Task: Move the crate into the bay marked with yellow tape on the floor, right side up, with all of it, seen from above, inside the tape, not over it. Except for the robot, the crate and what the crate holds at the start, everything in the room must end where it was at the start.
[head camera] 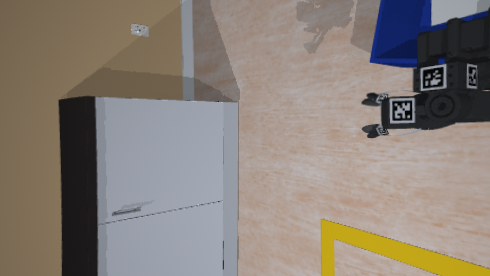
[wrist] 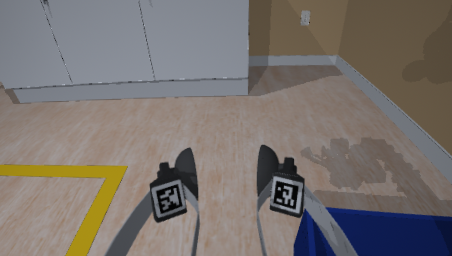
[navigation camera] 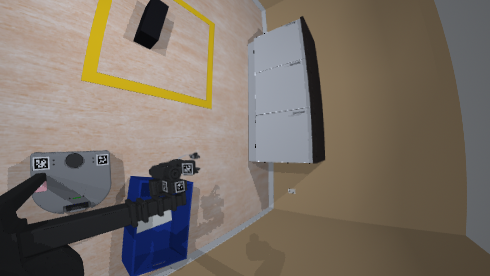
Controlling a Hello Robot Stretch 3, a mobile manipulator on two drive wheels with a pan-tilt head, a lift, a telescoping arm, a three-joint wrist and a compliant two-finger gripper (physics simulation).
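Seen in the pictures: gripper, fingertip midpoint: (head camera: 366,116) (navigation camera: 198,162); robot's base, link origin: (navigation camera: 74,159).
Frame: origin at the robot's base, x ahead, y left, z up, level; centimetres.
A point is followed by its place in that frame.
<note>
The blue crate (head camera: 400,30) {x -33.6, y -66.9, z 9.0 cm} (navigation camera: 157,247) {x -73.6, y -45.2, z 1.8 cm} (wrist: 380,235) stands upright on the floor outside the bay, near the wall, with a pale flat-topped thing (head camera: 460,10) {x -36.5, y -51.1, z 2.7 cm} (navigation camera: 155,222) {x -52.1, y -45.9, z 2.7 cm} inside. The arm crosses above the crate and hides part of it. My gripper (head camera: 370,115) {x -2.2, y -48.5, z 59.8 cm} (navigation camera: 196,162) {x -2.2, y -48.5, z 59.8 cm} (wrist: 226,164) {x -2.2, y -48.5, z 59.8 cm} is open, with an empty gap between its fingers; it is above the floor, just beyond the crate's end on the side facing the bay. The yellow tape (head camera: 327,250) {x 59.0, y -108.4, z 0.1 cm} (navigation camera: 150,91) {x 49.8, y -46.7, z 0.1 cm} (wrist: 98,210) outlines the bay, partly cut off in every view.
A black box (navigation camera: 152,22) {x 98.2, y -37.5, z 16.1 cm} stands inside the taped bay. A pale grey cabinet (head camera: 160,150) {x 9.7, y -171.9, z 55.3 cm} (navigation camera: 280,90) {x 69.4, y -175.3, z 52.1 cm} (wrist: 195,45) stands against the wall beside the bay. The robot's base (navigation camera: 75,185) {x -12.5, y 0.1, z 15.9 cm} is beside the crate. A wall outlet (head camera: 140,30) {x -69.4, y -231.2, z 39.9 cm} (navigation camera: 292,191) {x -69.8, y -230.7, z 41.5 cm} (wrist: 305,18) is past the cabinet's end.
</note>
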